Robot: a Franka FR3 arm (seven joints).
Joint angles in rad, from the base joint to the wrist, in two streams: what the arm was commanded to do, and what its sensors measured. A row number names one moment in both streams.
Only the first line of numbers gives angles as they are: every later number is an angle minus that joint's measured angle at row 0.
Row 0, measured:
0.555, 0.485, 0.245, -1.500, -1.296, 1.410, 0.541
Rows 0 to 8, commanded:
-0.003, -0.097, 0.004, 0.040, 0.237, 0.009, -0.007
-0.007, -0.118, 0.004, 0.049, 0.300, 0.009, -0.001
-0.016, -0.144, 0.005, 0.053, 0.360, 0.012, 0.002
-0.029, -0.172, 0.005, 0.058, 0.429, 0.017, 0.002
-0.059, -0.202, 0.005, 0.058, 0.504, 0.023, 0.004
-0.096, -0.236, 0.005, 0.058, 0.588, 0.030, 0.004
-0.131, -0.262, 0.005, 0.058, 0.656, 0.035, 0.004
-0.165, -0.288, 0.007, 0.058, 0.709, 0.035, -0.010
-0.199, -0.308, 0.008, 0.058, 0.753, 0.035, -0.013
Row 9, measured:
-0.086, -0.232, -0.006, 0.076, 0.604, 0.003, 0.000
